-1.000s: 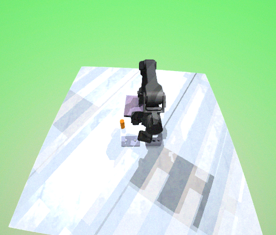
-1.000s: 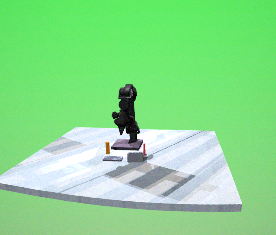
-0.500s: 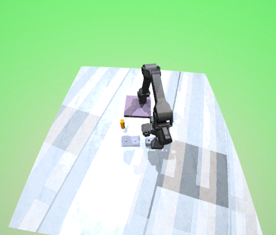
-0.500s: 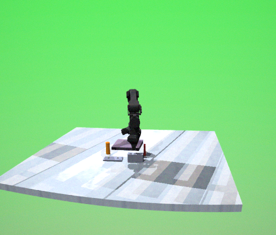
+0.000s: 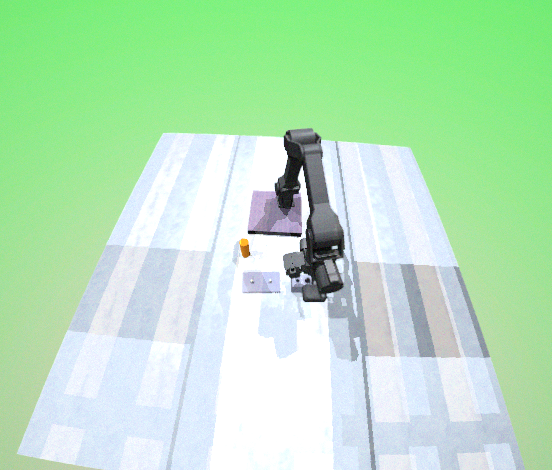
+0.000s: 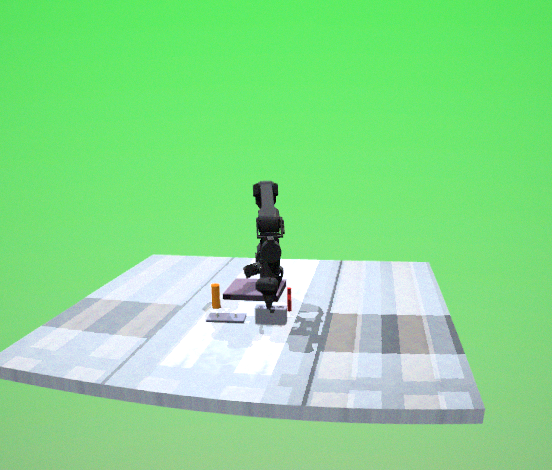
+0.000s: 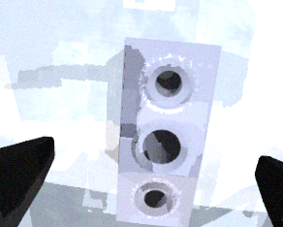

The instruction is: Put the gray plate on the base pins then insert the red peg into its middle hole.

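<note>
Now: the gray plate 2 cm below my gripper tip. Round my gripper tip: orange cylinder 18 cm to the right, 15 cm behind, 2 cm below; base 14 cm to the right, 5 cm below, 4 cm behind; red peg 10 cm behind, 6 cm to the left, 2 cm below.
</note>
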